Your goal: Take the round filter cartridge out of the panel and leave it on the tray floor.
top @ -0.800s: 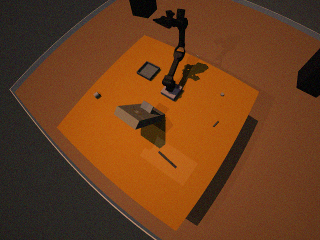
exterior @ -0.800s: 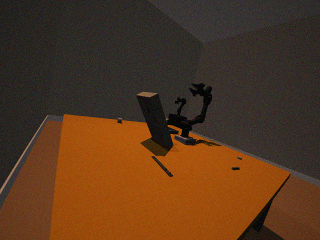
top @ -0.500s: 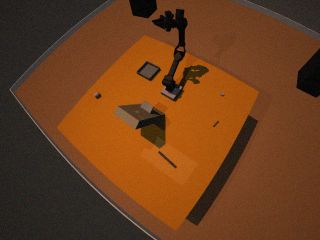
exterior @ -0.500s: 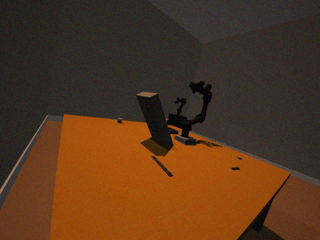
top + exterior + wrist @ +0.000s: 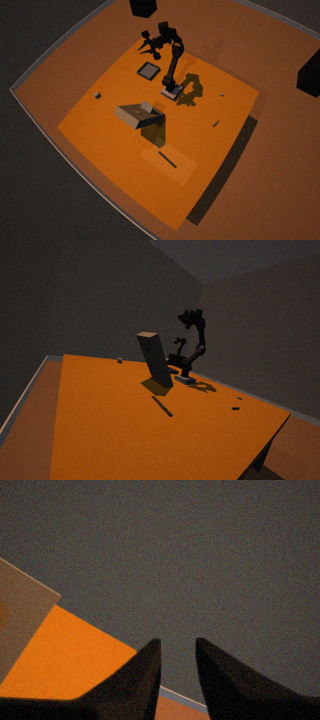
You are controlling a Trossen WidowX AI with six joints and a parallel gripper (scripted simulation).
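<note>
My gripper tip is 260 mm short of the round filter cartridge, 70 mm to the right of it and 280 mm above it. Round my gripper tip: service panel (210 mm ahead, 80 mm to the left, 360 mm below); tray (220 mm behind, 150 mm to the right, 500 mm below); short dark piece (10 mm behind, 570 mm to the left, 510 mm below).
</note>
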